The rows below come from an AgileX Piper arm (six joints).
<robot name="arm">
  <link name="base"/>
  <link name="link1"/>
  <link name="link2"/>
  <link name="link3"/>
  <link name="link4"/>
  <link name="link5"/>
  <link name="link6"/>
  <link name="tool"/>
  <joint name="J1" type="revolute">
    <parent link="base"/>
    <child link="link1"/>
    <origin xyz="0 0 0.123" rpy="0 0 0"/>
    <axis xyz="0 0 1"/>
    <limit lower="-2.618" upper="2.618"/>
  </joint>
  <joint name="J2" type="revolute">
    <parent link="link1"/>
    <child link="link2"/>
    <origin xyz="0 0 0" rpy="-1.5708 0 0"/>
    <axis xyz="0 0 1"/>
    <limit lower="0" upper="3.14"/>
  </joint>
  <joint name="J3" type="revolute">
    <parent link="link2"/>
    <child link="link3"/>
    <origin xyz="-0.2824 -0.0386 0" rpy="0 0 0"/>
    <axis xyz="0 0 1"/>
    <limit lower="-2.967" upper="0"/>
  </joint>
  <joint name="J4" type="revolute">
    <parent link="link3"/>
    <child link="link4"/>
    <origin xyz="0.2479 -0.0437 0" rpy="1.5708 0 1.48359"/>
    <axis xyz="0 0 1"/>
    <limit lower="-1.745" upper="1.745"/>
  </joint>
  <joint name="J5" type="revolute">
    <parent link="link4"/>
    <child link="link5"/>
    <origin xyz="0 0 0" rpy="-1.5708 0 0"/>
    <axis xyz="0 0 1"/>
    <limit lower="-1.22" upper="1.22"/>
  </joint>
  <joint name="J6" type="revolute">
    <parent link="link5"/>
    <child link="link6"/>
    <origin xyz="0 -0.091 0" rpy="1.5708 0 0"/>
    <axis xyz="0 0 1"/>
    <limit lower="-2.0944" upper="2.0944"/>
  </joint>
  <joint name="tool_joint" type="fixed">
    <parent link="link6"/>
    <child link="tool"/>
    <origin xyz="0 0 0" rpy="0 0 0"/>
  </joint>
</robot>
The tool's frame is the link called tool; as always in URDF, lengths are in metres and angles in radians.
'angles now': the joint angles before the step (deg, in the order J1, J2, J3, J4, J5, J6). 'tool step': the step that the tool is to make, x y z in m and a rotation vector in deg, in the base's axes. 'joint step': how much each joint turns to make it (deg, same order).
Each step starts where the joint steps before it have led.
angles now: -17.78, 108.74, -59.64, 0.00, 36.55, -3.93
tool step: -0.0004, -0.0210, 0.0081, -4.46, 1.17, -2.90
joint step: -2.12, 0.01, -2.24, -7.47, 2.14, 5.86
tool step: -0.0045, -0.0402, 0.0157, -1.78, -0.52, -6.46
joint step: -5.96, 0.02, -4.23, -1.78, 3.20, 1.31
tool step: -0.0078, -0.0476, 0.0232, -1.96, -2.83, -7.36
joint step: -7.02, 0.00, -5.77, -0.15, 2.39, 0.12
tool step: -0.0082, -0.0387, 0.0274, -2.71, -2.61, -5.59
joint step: -5.26, 0.00, -6.39, -0.60, 2.75, 0.23
